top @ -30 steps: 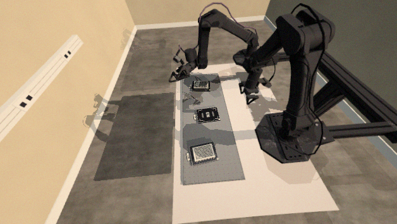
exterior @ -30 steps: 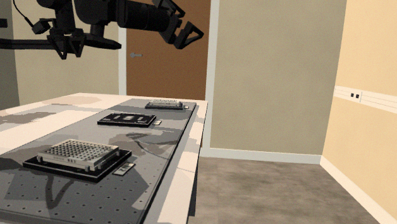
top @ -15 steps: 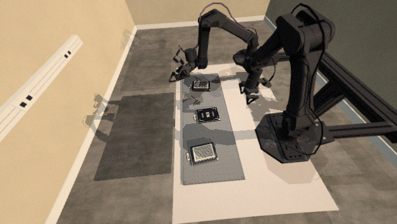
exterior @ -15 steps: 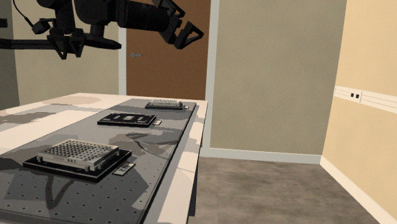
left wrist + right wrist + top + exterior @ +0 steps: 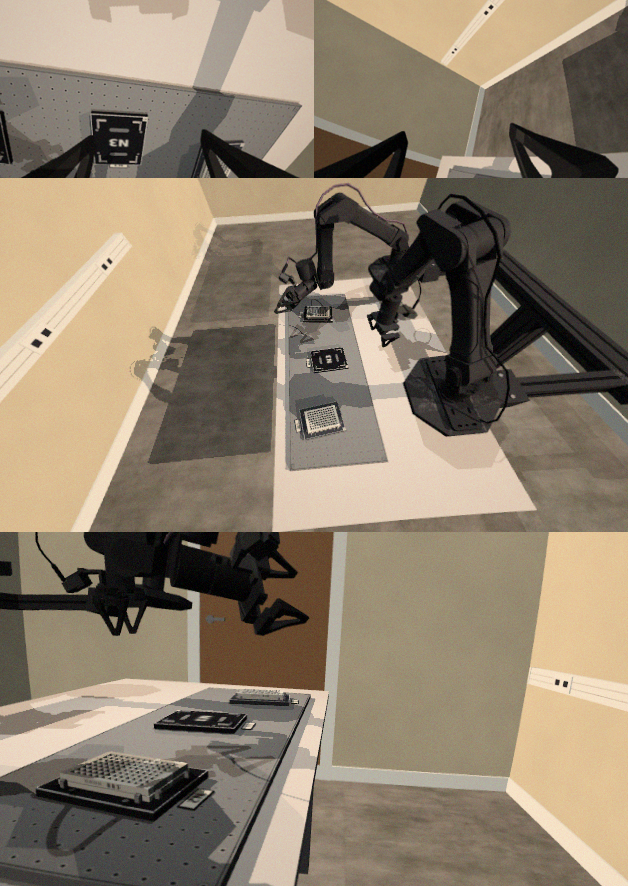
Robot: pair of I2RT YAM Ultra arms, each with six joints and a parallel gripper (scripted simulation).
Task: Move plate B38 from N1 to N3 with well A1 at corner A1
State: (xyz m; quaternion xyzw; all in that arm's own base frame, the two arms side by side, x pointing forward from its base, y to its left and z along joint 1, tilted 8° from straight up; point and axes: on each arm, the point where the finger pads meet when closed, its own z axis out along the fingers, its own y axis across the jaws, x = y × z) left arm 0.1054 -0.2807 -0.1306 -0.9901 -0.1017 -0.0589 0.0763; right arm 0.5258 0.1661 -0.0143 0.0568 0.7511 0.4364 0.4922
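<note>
My left hand is 200 mm short of the grey perforated deck, 40 mm to the left of it and 190 mm above it. From my left hand the other things lie so: plate: 230 mm ahead, 330 mm to the right, 170 mm below.
</note>
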